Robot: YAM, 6 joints.
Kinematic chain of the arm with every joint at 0, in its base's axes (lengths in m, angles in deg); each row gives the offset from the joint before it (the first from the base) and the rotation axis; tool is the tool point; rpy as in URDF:
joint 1: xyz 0 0 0.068 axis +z
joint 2: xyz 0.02 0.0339 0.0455 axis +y
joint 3: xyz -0.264 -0.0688 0 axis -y
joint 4: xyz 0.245 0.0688 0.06 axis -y
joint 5: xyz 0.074 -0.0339 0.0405 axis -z
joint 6: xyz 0.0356 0 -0.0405 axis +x
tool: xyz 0 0 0 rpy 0 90 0
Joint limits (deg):
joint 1: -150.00..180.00
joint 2: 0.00..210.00
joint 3: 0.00..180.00
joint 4: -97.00..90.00
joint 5: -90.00..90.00
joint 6: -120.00..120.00
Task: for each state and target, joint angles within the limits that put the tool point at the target. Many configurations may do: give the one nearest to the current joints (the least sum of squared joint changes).
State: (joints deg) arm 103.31 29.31 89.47 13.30 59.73 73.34
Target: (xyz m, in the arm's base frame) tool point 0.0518 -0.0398 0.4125
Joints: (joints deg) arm 112.05 3.92 50.05 -0.08 68.28 73.34
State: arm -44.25 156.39 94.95 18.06 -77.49 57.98
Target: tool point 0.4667 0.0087 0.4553
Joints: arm -3.18 119.86 123.24 24.40 -76.09 57.98
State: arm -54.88 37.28 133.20 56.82 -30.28 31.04
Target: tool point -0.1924 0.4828 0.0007
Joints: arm -66.20 0.26 169.32 87.94 -31.81 31.04
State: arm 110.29 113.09 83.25 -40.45 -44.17 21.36
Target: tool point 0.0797 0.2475 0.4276
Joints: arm 66.92 75.10 88.71 -48.15 -41.79 21.36
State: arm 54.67 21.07 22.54 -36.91 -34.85 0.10
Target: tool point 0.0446 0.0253 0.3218
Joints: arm 21.24 9.38 39.20 -34.36 -12.04 0.10
